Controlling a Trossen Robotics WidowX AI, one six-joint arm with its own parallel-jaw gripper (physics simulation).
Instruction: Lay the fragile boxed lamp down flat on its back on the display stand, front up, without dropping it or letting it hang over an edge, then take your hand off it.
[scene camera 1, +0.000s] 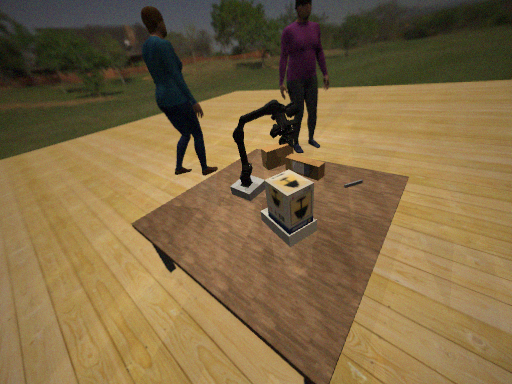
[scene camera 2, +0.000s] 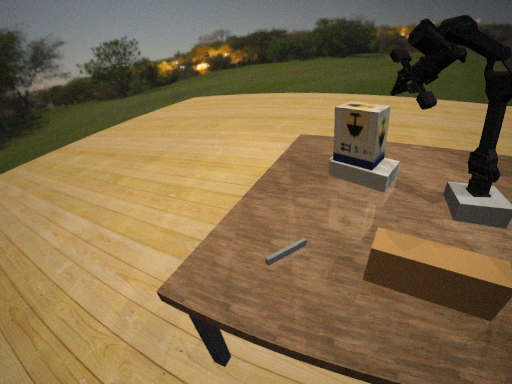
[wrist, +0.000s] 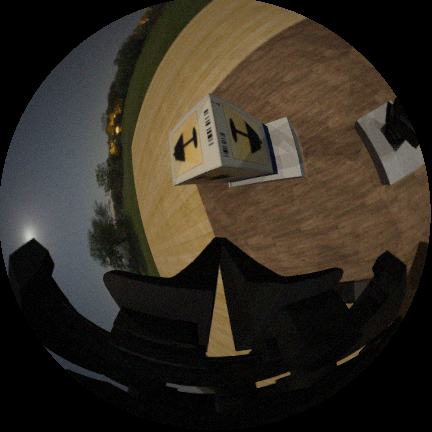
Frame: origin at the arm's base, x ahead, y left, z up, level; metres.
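Seen in the pictures: gripper, fingertip midpoint: (scene camera 1: 292, 146) (scene camera 2: 391, 94) (wrist: 218, 242); arm's base, link origin: (scene camera 1: 246, 184) (scene camera 2: 477, 192).
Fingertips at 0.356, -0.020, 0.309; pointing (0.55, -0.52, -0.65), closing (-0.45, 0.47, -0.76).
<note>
Offsets run from my fingertips to a thing's top centre, as dx, dy, dz. Level surfaces: height alone.
The boxed lamp (scene camera 1: 290, 202) (scene camera 2: 356, 132) (wrist: 225, 142) is a white carton with yellow panels, dark lamp pictures and a blue band along its bottom. It stands upright on the pale grey display stand (scene camera 1: 303, 234) (scene camera 2: 357, 174) (wrist: 290, 150), blue band down. In the wrist view bare stand top shows beside its foot. My gripper (scene camera 2: 395, 93) (wrist: 218, 242) is shut and empty, its fingertips meeting. It is raised above the table, apart from the box, to the box's right in scene camera 2. In scene camera 1 the fingertips are too dark to make out.
A brown wooden table @(dz -0.375) (scene camera 1: 225, 250) (scene camera 2: 320, 300) (wrist: 310, 215) carries everything. Brown blocks @(-0.073, +0.390, -0.265) (scene camera 1: 306, 166) (scene camera 2: 440, 272) lie behind the stand in scene camera 1. A thin grey bar @(+0.285, +0.319, -0.353) (scene camera 1: 353, 184) (scene camera 2: 286, 251) lies near one edge. The arm's base block (scene camera 1: 248, 188) (scene camera 2: 477, 210) (wrist: 380, 145) is beside the stand. Two people stand beyond.
</note>
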